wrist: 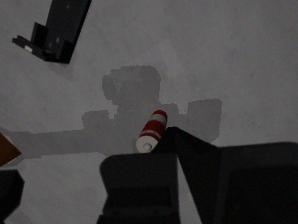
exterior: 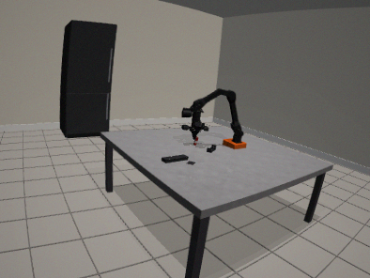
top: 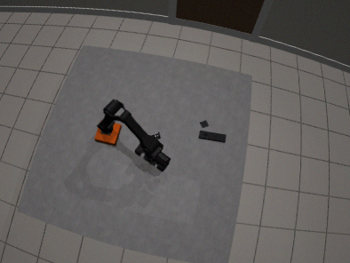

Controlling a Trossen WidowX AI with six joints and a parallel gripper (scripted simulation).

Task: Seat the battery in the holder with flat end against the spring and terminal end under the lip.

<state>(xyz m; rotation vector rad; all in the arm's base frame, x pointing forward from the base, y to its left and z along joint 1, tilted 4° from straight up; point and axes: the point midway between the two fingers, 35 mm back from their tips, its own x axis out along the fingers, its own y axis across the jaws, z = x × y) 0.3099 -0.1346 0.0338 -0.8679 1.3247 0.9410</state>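
Now: the battery 10 mm to the left of my gripper tip, 10 mm below it and 10 mm behind it. The rest, counted from my gripper tip: black piece 310 mm to the left, 250 mm ahead, 40 mm below.
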